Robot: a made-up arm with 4 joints. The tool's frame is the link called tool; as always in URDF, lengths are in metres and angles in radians. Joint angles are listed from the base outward. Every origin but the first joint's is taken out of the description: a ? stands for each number. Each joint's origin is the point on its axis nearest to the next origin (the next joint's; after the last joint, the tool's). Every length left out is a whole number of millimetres.
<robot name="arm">
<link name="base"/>
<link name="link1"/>
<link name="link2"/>
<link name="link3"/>
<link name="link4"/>
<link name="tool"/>
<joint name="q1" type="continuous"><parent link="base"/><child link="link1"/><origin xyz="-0.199 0.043 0.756" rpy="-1.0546 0.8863 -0.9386"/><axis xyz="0 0 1"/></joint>
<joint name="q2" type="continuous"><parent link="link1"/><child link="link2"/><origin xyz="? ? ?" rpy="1.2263 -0.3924 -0.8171"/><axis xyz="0 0 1"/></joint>
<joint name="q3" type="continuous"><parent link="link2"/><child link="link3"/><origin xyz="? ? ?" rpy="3.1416 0 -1.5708"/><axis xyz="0 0 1"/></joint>
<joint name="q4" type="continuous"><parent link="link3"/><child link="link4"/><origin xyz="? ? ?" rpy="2.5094 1.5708 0"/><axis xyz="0 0 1"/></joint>
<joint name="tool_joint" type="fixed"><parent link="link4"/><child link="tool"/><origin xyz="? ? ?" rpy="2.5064 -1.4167 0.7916"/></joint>
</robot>
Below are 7 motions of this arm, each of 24 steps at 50 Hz.
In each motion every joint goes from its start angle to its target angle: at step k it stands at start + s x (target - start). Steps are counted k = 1, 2, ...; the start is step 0. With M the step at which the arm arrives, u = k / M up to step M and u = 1 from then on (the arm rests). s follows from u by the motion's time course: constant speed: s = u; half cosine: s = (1 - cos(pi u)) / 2; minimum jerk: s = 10 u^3 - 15 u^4 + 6 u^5.
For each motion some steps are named. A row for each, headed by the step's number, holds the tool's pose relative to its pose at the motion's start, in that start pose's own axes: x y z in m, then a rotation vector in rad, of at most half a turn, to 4 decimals.
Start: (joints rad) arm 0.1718 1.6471 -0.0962 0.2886
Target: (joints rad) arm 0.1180 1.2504 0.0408 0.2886
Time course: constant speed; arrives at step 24
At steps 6, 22, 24:
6: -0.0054 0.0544 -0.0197 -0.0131 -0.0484 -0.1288
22: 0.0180 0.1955 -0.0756 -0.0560 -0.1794 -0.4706
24: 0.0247 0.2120 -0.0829 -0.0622 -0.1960 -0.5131

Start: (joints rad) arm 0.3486 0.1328 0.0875 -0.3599
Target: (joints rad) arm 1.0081 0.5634 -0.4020 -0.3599
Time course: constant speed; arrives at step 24
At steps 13, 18, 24:
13: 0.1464 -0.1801 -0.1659 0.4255 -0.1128 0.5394
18: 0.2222 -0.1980 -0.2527 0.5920 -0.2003 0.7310
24: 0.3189 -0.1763 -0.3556 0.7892 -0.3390 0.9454

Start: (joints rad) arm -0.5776 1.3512 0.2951 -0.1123
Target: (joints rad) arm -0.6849 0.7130 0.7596 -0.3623
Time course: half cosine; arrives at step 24
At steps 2, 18, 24:
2: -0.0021 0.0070 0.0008 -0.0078 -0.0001 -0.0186
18: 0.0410 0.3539 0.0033 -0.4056 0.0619 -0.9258
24: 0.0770 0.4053 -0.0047 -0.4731 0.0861 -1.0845

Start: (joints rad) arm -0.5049 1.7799 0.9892 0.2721
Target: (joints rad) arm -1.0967 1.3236 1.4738 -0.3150
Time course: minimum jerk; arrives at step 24
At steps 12, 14, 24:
12: 0.0124 0.1697 -0.0439 -0.6120 -0.1191 -0.4971
14: 0.0281 0.2150 -0.0704 -0.8045 -0.1466 -0.6489
24: 0.0830 0.2958 -0.1511 -1.2320 -0.1993 -1.0003

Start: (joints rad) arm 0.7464 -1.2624 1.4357 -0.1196
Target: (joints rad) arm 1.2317 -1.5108 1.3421 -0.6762
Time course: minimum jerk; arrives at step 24
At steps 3, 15, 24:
3: 0.0003 -0.0012 0.0017 -0.0161 0.0002 0.0019
15: 0.0175 -0.0241 0.0979 -0.7280 -0.0101 0.0988
24: 0.0243 -0.0131 0.1409 -1.0042 -0.0239 0.1415

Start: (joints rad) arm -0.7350 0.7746 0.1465 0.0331
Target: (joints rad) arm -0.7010 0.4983 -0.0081 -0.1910
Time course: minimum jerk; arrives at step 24
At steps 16, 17, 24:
16: -0.0163 0.0056 0.0026 -0.1603 -0.0322 -0.0670
17: -0.0175 0.0062 0.0030 -0.1720 -0.0339 -0.0721
24: -0.0208 0.0080 0.0041 -0.2030 -0.0378 -0.0854

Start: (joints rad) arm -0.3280 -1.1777 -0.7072 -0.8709
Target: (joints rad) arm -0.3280 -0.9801 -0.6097 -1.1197
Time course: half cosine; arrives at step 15
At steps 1, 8, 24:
1: 0.0003 -0.0009 -0.0002 -0.0025 -0.0010 0.0012
8: 0.0160 -0.0429 -0.0094 -0.1273 -0.0512 0.0557
24: 0.0312 -0.0757 -0.0144 -0.2306 -0.0966 0.0968

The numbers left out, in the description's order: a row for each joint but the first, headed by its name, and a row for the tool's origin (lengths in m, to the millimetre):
q2: -0.17 -0.133 0
q3: 0.03 -0.054 0
q4: 0.317 0.239 0
tool: -0.183 0.037 0

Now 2 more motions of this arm.
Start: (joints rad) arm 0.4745 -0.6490 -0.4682 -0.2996
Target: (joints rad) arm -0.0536 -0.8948 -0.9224 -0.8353
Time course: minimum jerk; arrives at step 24
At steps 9, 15, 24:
9: -0.0045 -0.0145 0.0102 -0.2681 -0.0764 0.0347
15: -0.0116 -0.0218 0.0471 -0.7140 -0.1872 0.0798
24: -0.0174 -0.0119 0.0777 -0.9910 -0.2460 0.1017

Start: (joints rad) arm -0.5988 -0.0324 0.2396 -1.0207
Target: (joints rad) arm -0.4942 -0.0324 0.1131 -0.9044
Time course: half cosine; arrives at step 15
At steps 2, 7, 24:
2: 0.0013 -0.0011 -0.0031 0.0098 -0.0031 0.0048
7: 0.0142 -0.0097 -0.0323 0.1021 -0.0308 0.0503
24: 0.0326 -0.0172 -0.0718 0.2293 -0.0664 0.1129

